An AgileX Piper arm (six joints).
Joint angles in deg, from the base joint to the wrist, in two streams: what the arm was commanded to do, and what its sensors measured. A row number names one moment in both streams.
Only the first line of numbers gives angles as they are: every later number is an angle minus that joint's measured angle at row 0.
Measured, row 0:
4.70, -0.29, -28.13, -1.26, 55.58, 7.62
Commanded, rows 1 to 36:
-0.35, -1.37, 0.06, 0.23, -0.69, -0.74
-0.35, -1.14, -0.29, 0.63, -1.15, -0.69
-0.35, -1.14, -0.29, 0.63, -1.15, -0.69
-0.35, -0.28, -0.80, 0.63, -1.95, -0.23
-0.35, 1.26, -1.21, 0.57, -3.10, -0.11
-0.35, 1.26, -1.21, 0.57, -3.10, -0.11
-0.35, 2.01, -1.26, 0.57, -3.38, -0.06
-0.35, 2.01, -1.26, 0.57, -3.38, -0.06
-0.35, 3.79, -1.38, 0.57, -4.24, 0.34
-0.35, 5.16, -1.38, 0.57, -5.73, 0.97
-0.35, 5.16, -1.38, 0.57, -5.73, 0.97
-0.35, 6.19, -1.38, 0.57, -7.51, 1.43
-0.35, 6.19, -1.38, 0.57, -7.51, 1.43
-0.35, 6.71, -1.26, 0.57, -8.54, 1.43
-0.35, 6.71, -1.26, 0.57, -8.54, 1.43
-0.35, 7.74, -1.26, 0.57, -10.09, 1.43
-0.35, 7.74, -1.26, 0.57, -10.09, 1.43
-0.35, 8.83, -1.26, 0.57, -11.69, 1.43
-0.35, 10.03, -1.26, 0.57, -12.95, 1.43
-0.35, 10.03, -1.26, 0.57, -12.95, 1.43
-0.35, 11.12, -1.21, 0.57, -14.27, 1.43
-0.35, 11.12, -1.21, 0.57, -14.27, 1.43
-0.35, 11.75, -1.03, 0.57, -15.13, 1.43
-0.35, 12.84, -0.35, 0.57, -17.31, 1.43
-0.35, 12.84, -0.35, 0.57, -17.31, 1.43
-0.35, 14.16, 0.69, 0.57, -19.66, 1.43
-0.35, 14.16, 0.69, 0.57, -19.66, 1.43
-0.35, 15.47, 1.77, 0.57, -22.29, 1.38
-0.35, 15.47, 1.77, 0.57, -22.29, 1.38
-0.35, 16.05, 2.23, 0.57, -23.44, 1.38
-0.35, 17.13, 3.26, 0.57, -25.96, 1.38
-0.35, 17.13, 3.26, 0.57, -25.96, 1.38
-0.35, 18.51, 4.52, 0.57, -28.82, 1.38
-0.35, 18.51, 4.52, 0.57, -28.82, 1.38
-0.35, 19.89, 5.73, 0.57, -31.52, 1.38
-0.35, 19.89, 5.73, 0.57, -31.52, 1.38
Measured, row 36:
0.00, 18.22, 4.24, 0.63, -27.10, 1.43
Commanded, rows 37 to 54:
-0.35, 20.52, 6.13, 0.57, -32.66, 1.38
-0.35, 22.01, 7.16, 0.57, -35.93, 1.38
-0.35, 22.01, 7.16, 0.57, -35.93, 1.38
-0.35, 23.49, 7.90, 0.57, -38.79, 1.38
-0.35, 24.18, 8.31, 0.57, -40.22, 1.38
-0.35, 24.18, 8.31, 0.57, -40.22, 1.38
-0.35, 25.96, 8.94, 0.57, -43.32, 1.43
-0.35, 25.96, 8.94, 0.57, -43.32, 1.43
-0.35, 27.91, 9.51, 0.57, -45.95, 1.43
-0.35, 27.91, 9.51, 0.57, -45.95, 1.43
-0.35, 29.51, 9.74, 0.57, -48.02, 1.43
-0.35, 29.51, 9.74, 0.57, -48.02, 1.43
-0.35, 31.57, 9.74, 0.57, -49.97, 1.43
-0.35, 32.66, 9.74, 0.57, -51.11, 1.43
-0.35, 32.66, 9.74, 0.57, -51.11, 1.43
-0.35, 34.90, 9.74, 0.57, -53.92, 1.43
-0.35, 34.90, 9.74, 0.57, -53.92, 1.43
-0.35, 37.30, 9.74, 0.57, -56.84, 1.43
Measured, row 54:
0.00, 34.72, 9.68, 0.63, -52.26, 1.43
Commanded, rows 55 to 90:
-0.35, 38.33, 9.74, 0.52, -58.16, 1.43
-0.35, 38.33, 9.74, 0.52, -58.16, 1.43
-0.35, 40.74, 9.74, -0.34, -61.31, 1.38
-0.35, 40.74, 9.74, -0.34, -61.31, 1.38
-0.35, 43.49, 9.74, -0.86, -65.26, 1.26
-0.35, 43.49, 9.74, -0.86, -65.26, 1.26
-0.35, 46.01, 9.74, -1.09, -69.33, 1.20
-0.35, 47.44, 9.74, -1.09, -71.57, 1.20
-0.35, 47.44, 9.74, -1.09, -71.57, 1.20
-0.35, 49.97, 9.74, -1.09, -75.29, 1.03
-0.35, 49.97, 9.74, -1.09, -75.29, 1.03
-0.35, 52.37, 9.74, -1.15, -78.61, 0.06
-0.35, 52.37, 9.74, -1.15, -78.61, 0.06
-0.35, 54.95, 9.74, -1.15, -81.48, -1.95
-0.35, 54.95, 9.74, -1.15, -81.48, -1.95
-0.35, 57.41, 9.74, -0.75, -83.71, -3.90
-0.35, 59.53, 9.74, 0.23, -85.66, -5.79
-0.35, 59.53, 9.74, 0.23, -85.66, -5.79
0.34, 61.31, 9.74, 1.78, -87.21, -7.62
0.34, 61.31, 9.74, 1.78, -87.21, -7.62
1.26, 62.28, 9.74, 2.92, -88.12, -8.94
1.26, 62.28, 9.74, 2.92, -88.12, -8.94
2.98, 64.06, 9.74, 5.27, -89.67, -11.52
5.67, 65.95, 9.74, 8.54, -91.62, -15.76
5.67, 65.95, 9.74, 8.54, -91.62, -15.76
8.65, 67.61, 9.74, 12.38, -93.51, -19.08
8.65, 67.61, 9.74, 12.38, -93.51, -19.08
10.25, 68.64, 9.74, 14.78, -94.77, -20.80
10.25, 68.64, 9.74, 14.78, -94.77, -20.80
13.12, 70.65, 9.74, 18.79, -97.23, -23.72
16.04, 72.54, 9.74, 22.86, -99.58, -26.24
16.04, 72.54, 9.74, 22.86, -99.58, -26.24
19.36, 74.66, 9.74, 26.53, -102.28, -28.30
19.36, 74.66, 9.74, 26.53, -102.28, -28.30
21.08, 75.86, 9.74, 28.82, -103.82, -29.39
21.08, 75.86, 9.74, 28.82, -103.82, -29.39
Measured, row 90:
18.62, 74.60, 9.68, 24.87, -100.50, -26.64
